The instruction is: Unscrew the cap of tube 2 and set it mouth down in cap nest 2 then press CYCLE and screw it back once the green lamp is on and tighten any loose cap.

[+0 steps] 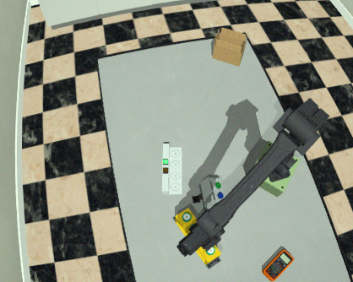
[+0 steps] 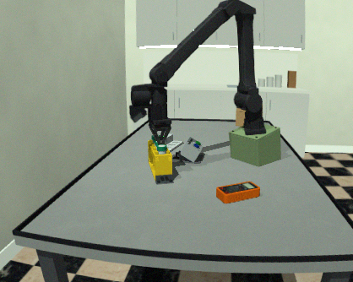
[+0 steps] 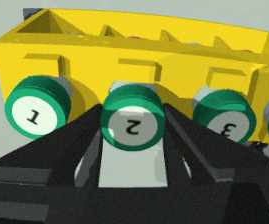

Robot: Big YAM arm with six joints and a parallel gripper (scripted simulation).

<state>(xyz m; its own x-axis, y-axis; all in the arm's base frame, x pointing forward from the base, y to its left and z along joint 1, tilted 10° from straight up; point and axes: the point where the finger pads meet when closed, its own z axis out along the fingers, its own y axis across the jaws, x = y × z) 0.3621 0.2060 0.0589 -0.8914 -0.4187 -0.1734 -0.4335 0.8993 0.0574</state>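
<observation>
Now: hand right at the cap. Round my hand: grey key housing: 190 mm to the right, 100 mm behind, 70 mm below; then green READY key: 210 mm to the right, 120 mm behind, 50 mm below; then blue cycle key: 170 mm to the right, 120 mm behind, 50 mm below.
</observation>
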